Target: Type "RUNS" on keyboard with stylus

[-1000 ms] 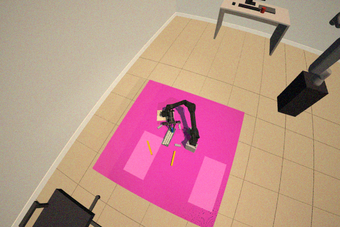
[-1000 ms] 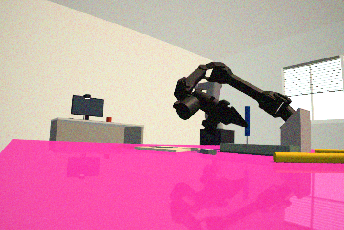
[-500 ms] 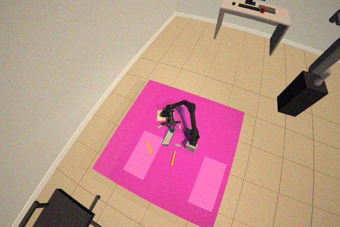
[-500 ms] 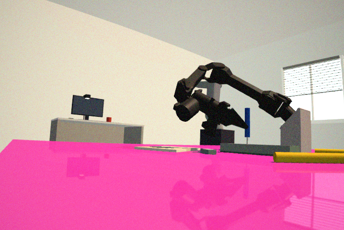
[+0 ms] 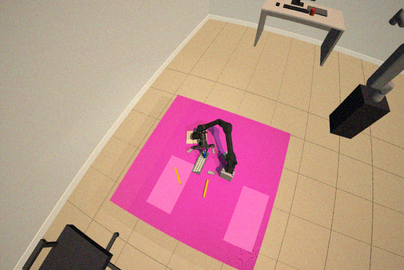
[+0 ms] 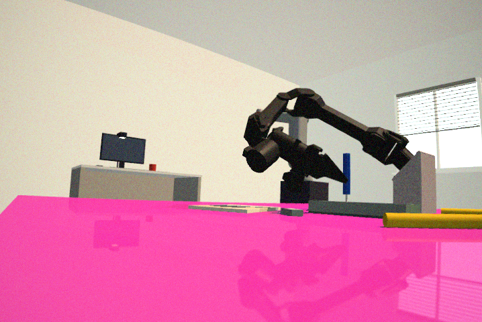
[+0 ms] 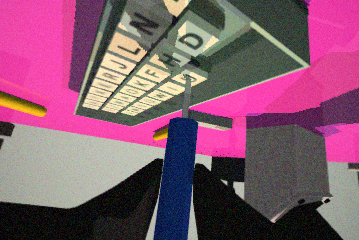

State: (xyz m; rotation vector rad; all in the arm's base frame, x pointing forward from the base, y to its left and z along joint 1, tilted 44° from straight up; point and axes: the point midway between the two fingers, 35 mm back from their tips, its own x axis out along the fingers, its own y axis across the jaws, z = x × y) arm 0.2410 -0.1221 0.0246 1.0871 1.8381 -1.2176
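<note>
The grey block is 100 mm to the right of my gripper tip, 70 mm below it and 50 mm behind it. The rest, counted from my gripper tip: blue stylus: 10 mm below; stylus tip: 50 mm below; beige pad: 190 mm to the right, 150 mm ahead, 70 mm below.
</note>
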